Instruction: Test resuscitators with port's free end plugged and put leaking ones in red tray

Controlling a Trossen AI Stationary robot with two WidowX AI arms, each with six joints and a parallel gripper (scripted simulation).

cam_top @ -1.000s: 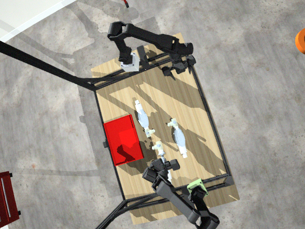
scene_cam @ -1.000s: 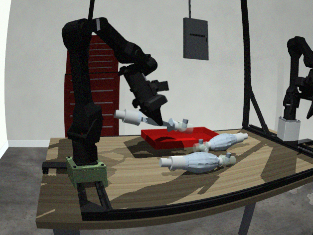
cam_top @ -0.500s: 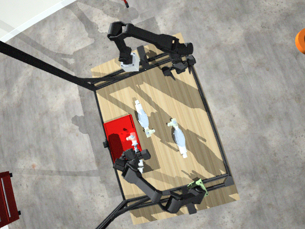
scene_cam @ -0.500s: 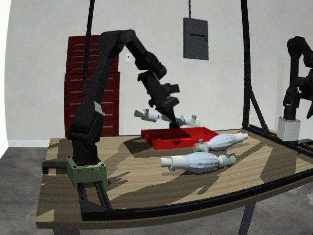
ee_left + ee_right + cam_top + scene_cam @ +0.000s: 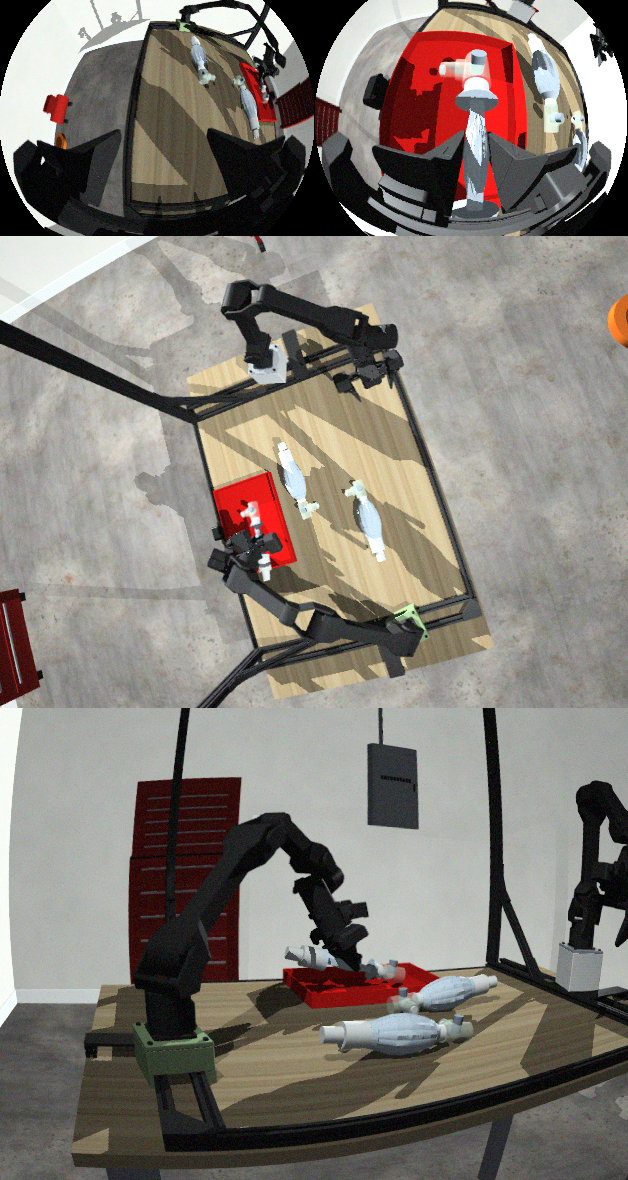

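Now: right hand 10 mm past the red tray, 60 mm to the right of it and 70 mm above it.
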